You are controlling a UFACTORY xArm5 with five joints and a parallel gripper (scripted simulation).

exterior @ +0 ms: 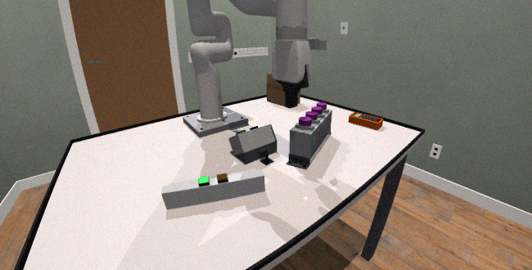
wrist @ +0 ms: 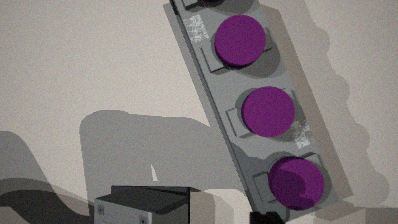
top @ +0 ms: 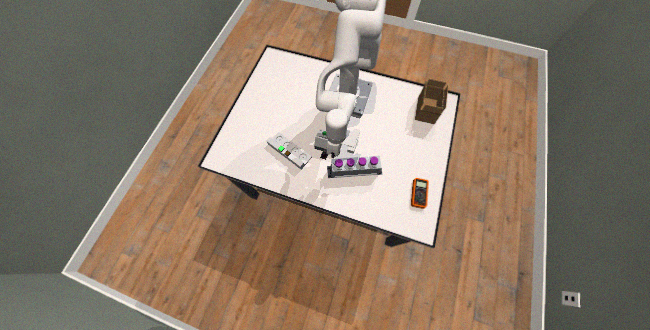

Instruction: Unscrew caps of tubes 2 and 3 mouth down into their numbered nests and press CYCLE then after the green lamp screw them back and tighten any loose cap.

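Right now my hand is 11 cm past the green key, 10 cm above it and 9 cm to the left of it. The rest, counted from my hand: key housing: 12 cm below, 9 cm behind, 7 cm to the right; purple cap: 12 cm to the left, 6 cm below, 1 cm behind; blue key: 11 cm behind, 10 cm below, 5 cm to the right.
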